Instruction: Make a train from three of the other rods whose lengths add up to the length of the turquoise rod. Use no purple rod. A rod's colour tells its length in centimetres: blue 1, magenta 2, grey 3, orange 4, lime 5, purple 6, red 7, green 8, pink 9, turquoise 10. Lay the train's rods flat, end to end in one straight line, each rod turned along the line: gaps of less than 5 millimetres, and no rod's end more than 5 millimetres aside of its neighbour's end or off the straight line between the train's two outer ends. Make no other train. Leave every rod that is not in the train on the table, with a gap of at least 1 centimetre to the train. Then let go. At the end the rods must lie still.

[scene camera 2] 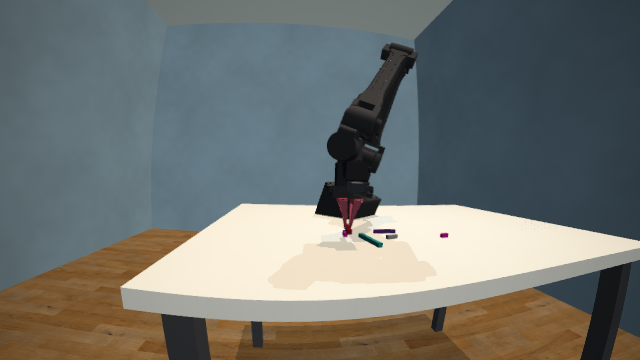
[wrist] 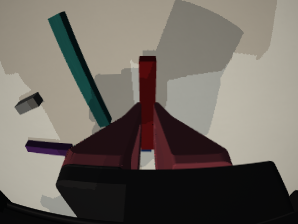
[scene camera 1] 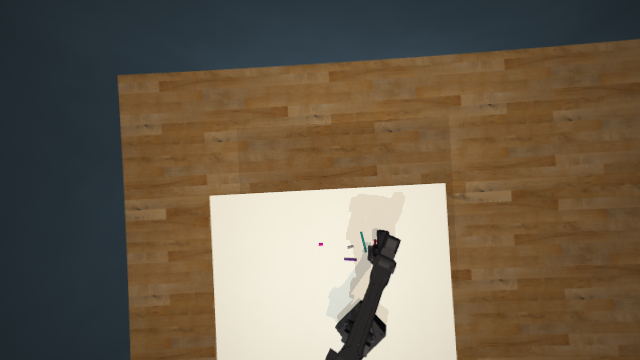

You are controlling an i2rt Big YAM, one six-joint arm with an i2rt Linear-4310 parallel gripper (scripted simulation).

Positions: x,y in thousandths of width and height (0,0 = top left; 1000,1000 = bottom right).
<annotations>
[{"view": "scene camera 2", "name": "my gripper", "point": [543,635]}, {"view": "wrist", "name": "my gripper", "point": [495,493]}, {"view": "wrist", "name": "red rod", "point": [495,288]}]
</annotations>
